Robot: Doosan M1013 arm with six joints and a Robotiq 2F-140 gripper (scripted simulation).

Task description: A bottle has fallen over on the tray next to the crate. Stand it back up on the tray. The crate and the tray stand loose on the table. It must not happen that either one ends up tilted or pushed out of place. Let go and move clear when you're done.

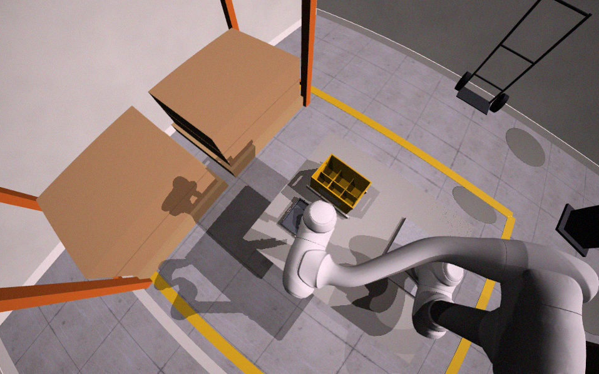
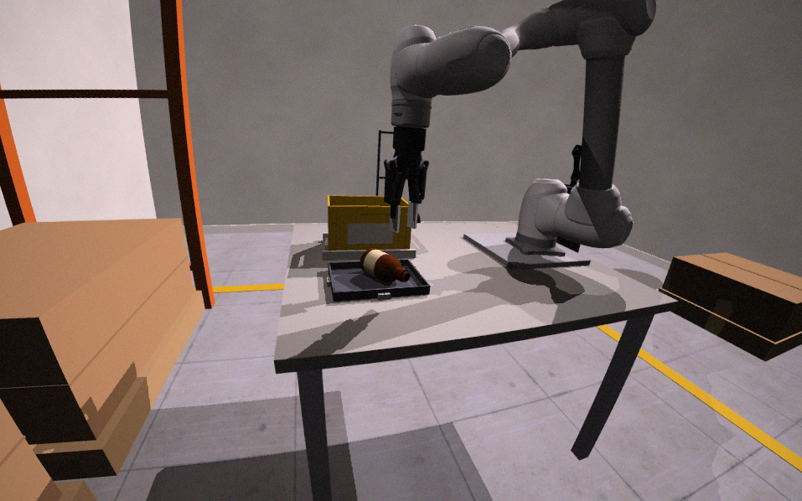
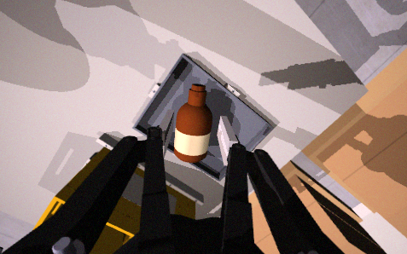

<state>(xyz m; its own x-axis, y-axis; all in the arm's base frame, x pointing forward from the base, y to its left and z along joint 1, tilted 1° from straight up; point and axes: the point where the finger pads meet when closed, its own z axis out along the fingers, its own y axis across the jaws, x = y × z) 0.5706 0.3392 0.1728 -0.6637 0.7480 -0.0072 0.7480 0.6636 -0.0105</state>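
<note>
Right now my hand is 15 cm above the brown bottle, 4 cm to the left of it and 3 cm short of it. The rest, counted from my hand: dark grey tray: 18 cm below, 6 cm ahead, 4 cm to the right; then yellow crate: 31 cm to the right, 11 cm below, 9 cm ahead.
</note>
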